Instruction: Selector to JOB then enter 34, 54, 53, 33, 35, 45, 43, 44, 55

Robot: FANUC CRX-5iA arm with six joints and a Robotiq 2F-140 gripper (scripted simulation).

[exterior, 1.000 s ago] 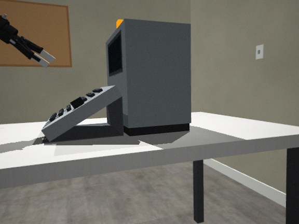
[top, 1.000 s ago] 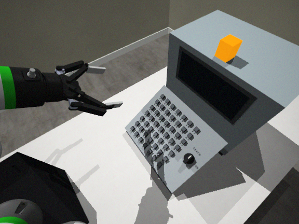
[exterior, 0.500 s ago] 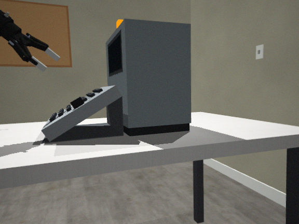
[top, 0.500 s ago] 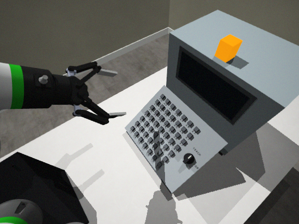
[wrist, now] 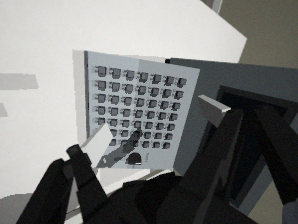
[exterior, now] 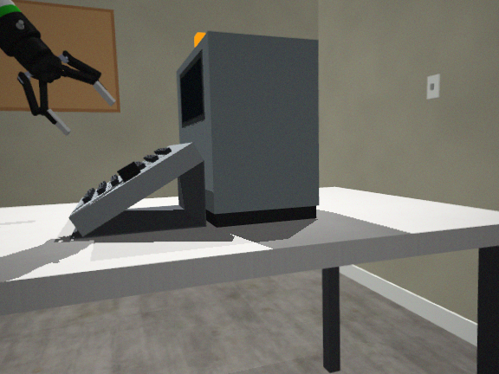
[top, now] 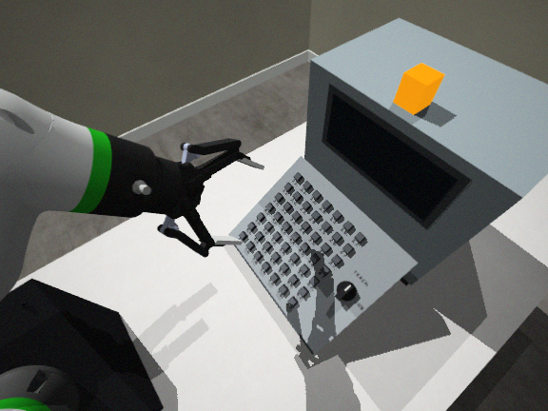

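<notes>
Right now my hand is 110 mm short of the key, 10 mm to the left of it and 130 mm above it. Round my hand: selector knob 110 mm ahead, 210 mm to the right, 130 mm below; sloped keypad 120 mm ahead, 90 mm to the right, 180 mm below.
</notes>
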